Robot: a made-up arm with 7 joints. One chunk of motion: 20 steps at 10 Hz.
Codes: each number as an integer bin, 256 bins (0 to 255) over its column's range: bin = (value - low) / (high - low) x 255, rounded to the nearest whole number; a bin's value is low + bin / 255 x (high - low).
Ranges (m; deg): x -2.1..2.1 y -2.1..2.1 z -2.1..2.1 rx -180..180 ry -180..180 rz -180..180
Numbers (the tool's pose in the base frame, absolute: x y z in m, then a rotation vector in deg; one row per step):
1: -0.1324 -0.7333 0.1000 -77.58 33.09 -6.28
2: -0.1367 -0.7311 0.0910 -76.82 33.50 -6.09
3: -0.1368 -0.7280 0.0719 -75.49 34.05 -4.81
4: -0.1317 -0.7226 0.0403 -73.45 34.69 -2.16
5: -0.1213 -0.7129 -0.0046 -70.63 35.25 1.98
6: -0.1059 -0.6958 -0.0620 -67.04 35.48 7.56
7: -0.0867 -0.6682 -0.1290 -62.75 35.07 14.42
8: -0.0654 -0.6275 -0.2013 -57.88 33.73 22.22
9: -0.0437 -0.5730 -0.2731 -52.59 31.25 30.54
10: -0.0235 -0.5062 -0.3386 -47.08 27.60 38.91
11: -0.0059 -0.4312 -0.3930 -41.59 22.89 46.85
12: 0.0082 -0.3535 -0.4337 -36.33 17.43 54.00
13: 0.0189 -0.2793 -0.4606 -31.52 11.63 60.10
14: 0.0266 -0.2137 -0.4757 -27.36 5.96 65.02
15: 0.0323 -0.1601 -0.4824 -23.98 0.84 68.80
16: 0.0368 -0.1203 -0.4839 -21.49 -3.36 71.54
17: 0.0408 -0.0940 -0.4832 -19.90 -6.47 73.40
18: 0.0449 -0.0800 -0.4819 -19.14 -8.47 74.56
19: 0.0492 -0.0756 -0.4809 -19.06 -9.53 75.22
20: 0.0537 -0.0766 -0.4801 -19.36 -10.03 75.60
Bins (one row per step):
1: 119 83 134 73 151 123
2: 119 83 133 73 151 123
3: 119 83 132 74 152 124
4: 120 84 130 75 152 126
5: 120 84 127 77 152 129
6: 121 85 124 80 153 133
7: 122 87 120 83 152 138
8: 124 89 115 87 151 143
9: 125 93 111 90 150 149
10: 126 97 107 94 147 155
11: 127 101 104 98 144 161
12: 128 106 101 102 140 166
13: 129 111 100 105 136 170
14: 129 115 99 108 132 174
15: 129 118 98 111 128 176
16: 130 120 98 112 125 178
17: 130 122 98 113 123 179
18: 130 123 98 114 122 180
19: 130 123 98 114 121 181
20: 131 123 98 114 120 181

